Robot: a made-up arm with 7 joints.
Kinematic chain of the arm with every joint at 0, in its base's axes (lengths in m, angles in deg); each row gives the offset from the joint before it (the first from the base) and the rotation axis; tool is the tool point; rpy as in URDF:
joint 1: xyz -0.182 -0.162 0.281 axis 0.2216 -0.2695 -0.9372
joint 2: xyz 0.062 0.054 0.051 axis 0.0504 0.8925 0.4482
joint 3: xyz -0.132 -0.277 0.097 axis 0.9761 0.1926 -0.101
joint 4: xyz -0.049 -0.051 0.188 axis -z
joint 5: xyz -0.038 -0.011 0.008 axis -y
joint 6: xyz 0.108 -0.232 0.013 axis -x
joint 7: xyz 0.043 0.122 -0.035 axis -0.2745 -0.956 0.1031
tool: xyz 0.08 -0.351 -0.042 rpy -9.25 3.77 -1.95
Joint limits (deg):
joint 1: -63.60..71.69
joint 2: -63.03..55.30
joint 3: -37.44..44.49
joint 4: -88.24..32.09
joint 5: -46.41..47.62
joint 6: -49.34..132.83
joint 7: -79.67..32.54
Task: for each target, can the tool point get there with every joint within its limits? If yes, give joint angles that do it. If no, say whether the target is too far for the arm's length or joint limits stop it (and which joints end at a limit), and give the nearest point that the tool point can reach.
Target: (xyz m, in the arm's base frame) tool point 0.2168 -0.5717 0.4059
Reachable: yes | joints -45.38 1.00 14.59 8.37 34.20 -35.15 -66.37
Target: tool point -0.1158 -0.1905 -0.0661
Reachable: no: joint limits stop it (at a limit: joint 1, joint 2, joint 3, joint 5) | nearest point 0.0195 -0.1320 0.0177 | short by 0.170 m
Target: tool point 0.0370 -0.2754 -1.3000
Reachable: no: too far | nearest point -0.3655 -0.0244 -0.3804 | short by 1.035 m
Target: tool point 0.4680 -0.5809 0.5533
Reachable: yes | joints -25.75 19.58 30.57 -21.04 2.93 84.62 5.72
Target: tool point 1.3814 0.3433 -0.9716
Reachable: no: too far | nearest point 0.5822 0.0311 -0.0339 | short by 1.271 m
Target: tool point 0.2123 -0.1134 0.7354
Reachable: yes | joints -45.22 -2.02 2.64 -41.33 -20.74 118.42 -1.49
